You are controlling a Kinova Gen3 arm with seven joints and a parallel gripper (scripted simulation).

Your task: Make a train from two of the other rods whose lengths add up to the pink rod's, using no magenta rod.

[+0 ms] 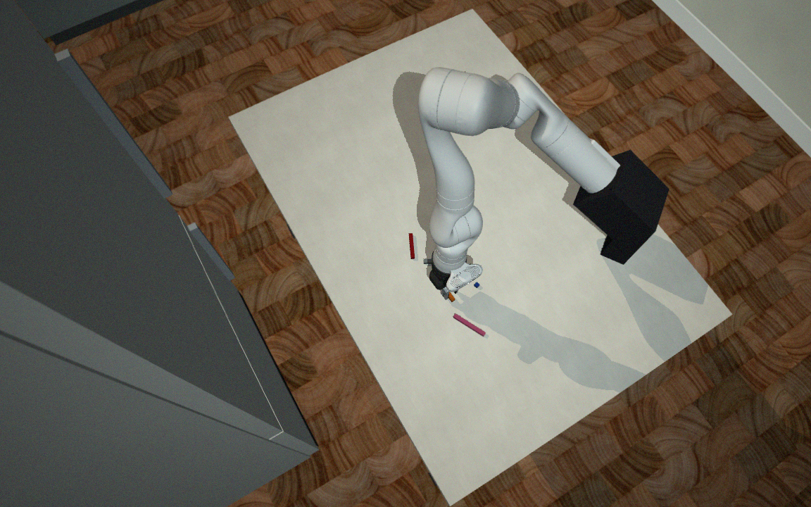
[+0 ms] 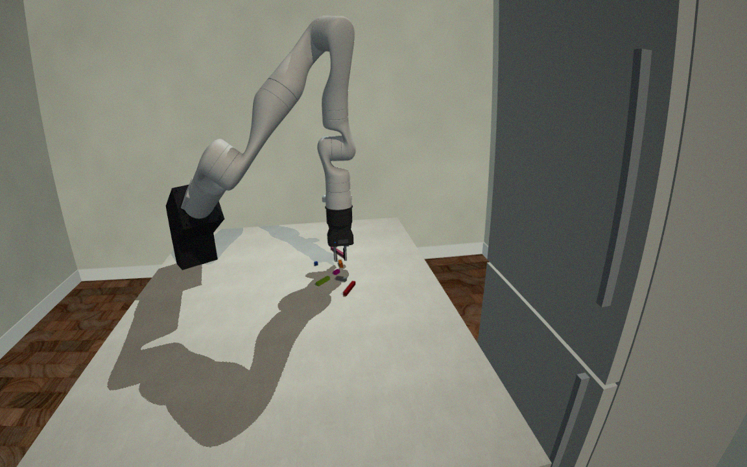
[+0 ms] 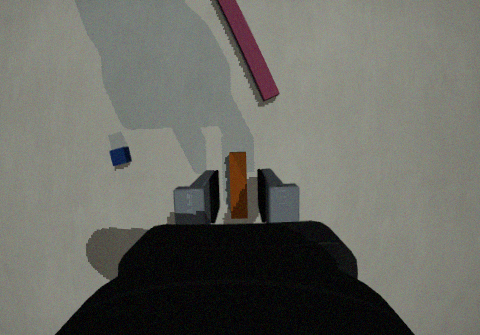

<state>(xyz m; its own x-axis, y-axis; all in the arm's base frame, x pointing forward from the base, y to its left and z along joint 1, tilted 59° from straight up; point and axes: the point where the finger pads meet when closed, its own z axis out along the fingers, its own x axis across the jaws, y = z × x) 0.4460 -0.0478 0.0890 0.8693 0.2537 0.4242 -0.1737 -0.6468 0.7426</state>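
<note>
The orange rod is 3 cm below my hand. The rest, counted from my hand: blue rod 7 cm behind, 3 cm to the left, 3 cm below; pink rod 2 cm ahead, 9 cm to the left, 3 cm below; magenta rod 3 cm behind, 5 cm to the right, 3 cm below.
</note>
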